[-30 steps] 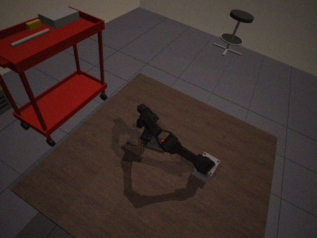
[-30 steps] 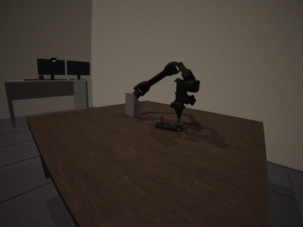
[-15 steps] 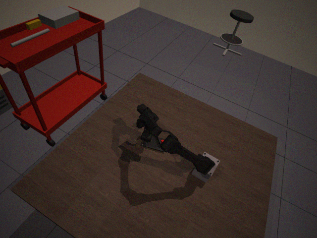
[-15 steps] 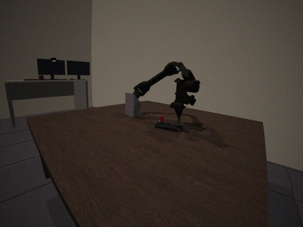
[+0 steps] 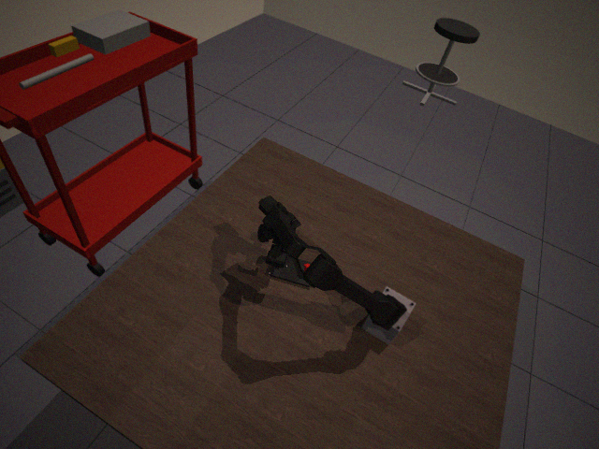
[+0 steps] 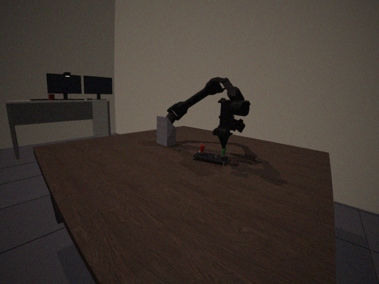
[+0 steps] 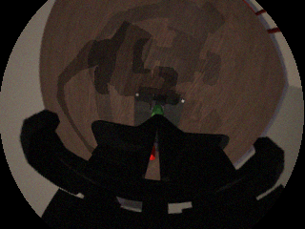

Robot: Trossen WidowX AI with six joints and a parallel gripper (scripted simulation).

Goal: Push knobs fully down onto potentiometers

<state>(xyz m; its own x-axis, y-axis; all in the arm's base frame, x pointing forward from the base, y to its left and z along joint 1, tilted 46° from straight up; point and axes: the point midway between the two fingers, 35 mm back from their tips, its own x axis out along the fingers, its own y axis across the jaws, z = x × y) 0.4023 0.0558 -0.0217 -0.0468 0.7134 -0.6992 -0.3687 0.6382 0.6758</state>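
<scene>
Now: gripper tip 10 mm above the green knob. The rest, counted from my gripper tip: red knob (100 mm behind, 40 mm to the right, 20 mm below).
</scene>
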